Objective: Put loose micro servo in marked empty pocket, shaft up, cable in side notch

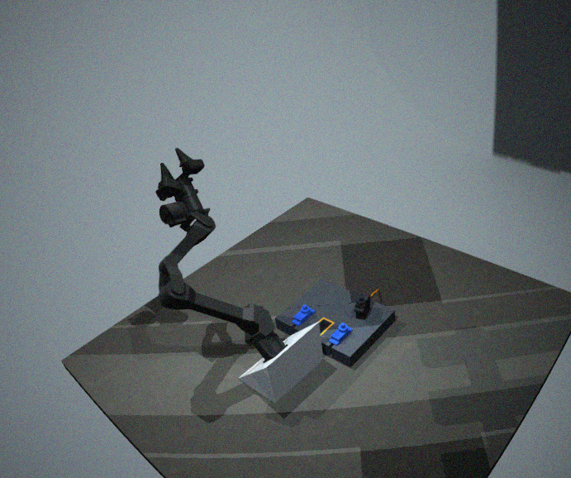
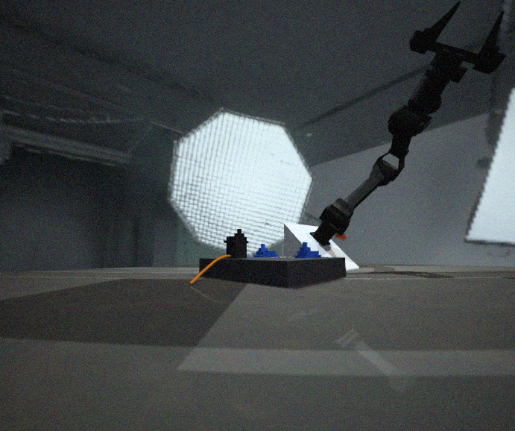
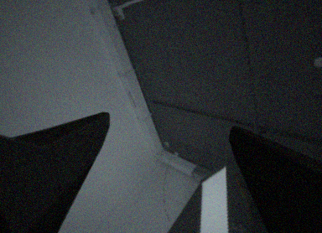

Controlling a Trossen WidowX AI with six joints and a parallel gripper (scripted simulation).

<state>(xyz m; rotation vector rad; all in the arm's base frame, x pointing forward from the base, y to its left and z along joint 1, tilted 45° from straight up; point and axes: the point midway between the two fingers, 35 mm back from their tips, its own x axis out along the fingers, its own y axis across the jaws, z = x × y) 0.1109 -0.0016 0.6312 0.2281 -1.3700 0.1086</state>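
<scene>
The deck is 140 mm ahead of my gripper tip, 490 mm to the right of it and 540 mm below it.
</scene>
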